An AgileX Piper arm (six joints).
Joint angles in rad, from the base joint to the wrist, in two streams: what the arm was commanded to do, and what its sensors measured. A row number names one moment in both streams.
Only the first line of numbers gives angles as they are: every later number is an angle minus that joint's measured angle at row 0.
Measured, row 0: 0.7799 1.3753 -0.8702 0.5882 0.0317 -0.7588
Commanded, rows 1 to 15: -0.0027 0.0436 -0.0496 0.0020 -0.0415 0.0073; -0.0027 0.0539 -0.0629 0.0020 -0.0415 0.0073; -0.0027 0.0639 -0.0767 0.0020 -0.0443 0.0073; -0.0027 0.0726 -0.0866 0.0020 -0.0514 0.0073; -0.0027 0.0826 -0.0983 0.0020 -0.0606 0.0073; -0.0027 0.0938 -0.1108 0.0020 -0.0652 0.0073; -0.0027 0.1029 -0.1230 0.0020 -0.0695 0.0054; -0.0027 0.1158 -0.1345 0.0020 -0.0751 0.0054; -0.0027 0.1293 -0.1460 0.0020 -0.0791 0.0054; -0.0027 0.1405 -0.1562 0.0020 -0.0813 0.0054; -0.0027 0.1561 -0.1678 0.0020 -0.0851 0.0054; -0.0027 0.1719 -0.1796 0.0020 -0.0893 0.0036; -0.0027 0.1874 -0.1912 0.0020 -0.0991 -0.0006; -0.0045 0.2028 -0.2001 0.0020 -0.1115 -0.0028; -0.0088 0.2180 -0.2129 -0.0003 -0.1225 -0.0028
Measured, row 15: 0.0000 0.1677 -0.1698 0.0000 -0.0653 0.0000
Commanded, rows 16 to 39: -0.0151 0.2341 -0.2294 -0.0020 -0.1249 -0.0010; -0.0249 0.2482 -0.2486 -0.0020 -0.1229 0.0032; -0.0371 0.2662 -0.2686 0.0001 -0.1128 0.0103; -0.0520 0.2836 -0.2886 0.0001 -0.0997 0.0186; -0.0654 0.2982 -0.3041 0.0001 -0.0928 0.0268; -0.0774 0.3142 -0.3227 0.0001 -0.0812 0.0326; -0.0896 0.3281 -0.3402 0.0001 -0.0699 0.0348; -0.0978 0.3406 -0.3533 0.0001 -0.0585 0.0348; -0.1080 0.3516 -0.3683 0.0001 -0.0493 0.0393; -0.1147 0.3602 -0.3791 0.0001 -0.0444 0.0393; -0.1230 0.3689 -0.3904 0.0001 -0.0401 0.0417; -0.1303 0.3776 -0.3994 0.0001 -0.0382 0.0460; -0.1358 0.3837 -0.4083 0.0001 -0.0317 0.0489; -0.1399 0.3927 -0.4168 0.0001 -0.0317 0.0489; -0.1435 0.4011 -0.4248 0.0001 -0.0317 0.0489; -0.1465 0.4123 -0.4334 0.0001 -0.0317 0.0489; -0.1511 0.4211 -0.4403 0.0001 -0.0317 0.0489; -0.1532 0.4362 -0.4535 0.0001 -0.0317 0.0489; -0.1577 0.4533 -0.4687 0.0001 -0.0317 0.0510; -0.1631 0.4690 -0.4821 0.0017 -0.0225 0.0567; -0.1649 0.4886 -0.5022 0.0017 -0.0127 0.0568; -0.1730 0.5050 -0.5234 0.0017 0.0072 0.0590; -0.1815 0.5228 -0.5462 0.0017 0.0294 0.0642; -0.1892 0.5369 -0.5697 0.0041 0.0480 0.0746
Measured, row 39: -0.1550 0.4840 -0.4954 0.0000 0.0113 0.0479
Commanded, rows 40 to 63: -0.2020 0.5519 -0.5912 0.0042 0.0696 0.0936; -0.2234 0.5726 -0.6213 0.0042 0.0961 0.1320; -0.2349 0.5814 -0.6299 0.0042 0.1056 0.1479; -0.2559 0.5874 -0.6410 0.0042 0.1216 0.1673; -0.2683 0.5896 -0.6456 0.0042 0.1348 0.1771; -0.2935 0.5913 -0.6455 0.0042 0.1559 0.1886; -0.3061 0.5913 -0.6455 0.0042 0.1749 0.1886; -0.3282 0.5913 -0.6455 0.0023 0.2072 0.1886; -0.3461 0.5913 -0.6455 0.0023 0.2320 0.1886; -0.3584 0.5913 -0.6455 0.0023 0.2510 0.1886; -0.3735 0.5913 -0.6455 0.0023 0.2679 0.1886; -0.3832 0.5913 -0.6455 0.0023 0.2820 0.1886; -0.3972 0.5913 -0.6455 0.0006 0.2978 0.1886; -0.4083 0.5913 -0.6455 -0.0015 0.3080 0.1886; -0.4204 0.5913 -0.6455 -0.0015 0.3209 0.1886; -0.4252 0.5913 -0.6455 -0.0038 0.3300 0.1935; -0.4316 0.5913 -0.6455 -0.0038 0.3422 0.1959; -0.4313 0.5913 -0.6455 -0.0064 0.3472 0.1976; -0.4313 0.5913 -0.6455 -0.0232 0.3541 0.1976; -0.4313 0.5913 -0.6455 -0.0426 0.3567 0.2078; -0.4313 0.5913 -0.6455 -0.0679 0.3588 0.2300; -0.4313 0.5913 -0.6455 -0.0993 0.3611 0.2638; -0.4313 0.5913 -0.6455 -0.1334 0.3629 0.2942; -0.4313 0.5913 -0.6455 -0.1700 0.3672 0.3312
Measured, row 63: -0.4148 0.5894 -0.6367 -0.0444 0.3718 0.2243
